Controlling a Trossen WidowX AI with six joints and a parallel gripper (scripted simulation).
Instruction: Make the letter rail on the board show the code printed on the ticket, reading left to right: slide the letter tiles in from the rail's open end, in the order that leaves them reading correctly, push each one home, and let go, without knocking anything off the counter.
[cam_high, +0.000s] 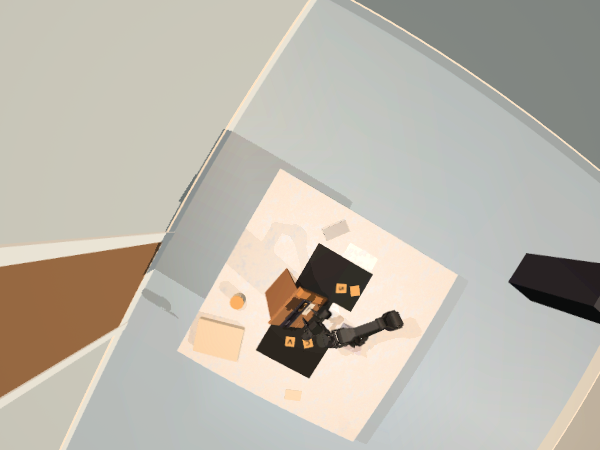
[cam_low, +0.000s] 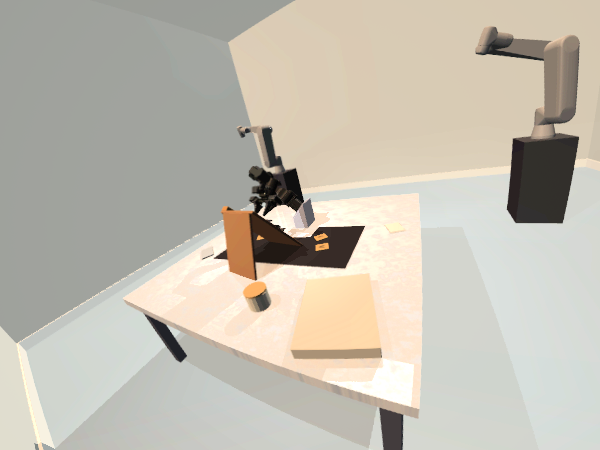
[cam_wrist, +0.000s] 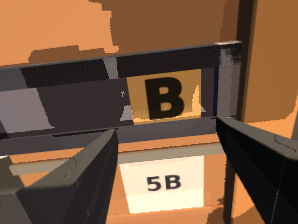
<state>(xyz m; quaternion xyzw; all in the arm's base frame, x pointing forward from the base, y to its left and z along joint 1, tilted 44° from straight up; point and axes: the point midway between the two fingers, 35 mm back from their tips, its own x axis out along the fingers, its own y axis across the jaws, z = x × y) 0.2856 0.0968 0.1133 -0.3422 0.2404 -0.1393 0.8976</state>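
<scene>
My gripper tip is now 3 cm short of the letter tile, 2 cm above it and 1 cm to the left of it. From my gripper tip the other things lie so: black mat 20 cm below, 13 cm behind, 3 cm to the left; then grey block 45 cm to the right, 20 cm below, 10 cm ahead; then white ticket 10 cm below, 2 cm behind, 1 cm to the left.
</scene>
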